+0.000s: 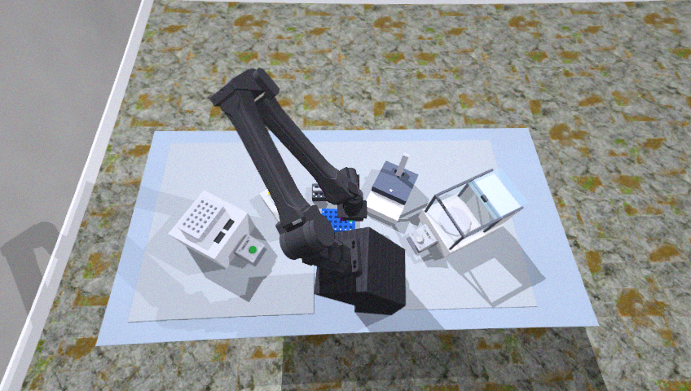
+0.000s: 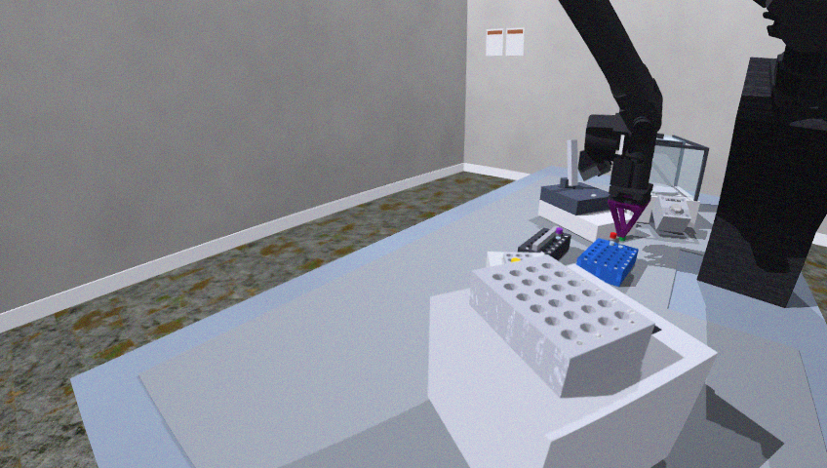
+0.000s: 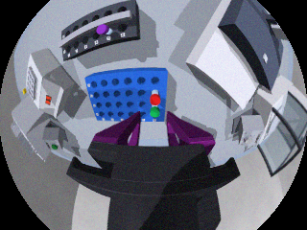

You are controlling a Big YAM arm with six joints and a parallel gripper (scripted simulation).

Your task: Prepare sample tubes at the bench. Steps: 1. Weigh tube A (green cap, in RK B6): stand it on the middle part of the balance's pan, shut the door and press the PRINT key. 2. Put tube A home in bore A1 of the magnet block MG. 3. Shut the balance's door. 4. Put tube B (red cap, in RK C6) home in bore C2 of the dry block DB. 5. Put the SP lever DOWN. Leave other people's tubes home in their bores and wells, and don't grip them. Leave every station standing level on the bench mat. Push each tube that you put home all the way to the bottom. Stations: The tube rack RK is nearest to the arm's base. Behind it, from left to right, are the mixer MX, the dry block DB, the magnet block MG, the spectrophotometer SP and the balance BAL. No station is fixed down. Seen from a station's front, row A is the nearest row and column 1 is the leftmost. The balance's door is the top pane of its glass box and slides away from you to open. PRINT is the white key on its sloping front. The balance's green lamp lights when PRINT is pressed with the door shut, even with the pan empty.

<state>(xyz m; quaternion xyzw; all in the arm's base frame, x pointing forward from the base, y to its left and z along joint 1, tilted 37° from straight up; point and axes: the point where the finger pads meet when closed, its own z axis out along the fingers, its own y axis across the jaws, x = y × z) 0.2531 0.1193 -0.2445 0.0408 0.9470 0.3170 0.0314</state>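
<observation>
The blue rack RK is 50 mm to the left of my hand, 50 mm below it and 10 mm ahead of it. Round my hand: magnet block 130 mm ahead, 80 mm to the left, 40 mm below; white print key 240 mm to the right, 90 mm behind; dry block 250 mm to the left, 80 mm ahead, 30 mm below.
</observation>
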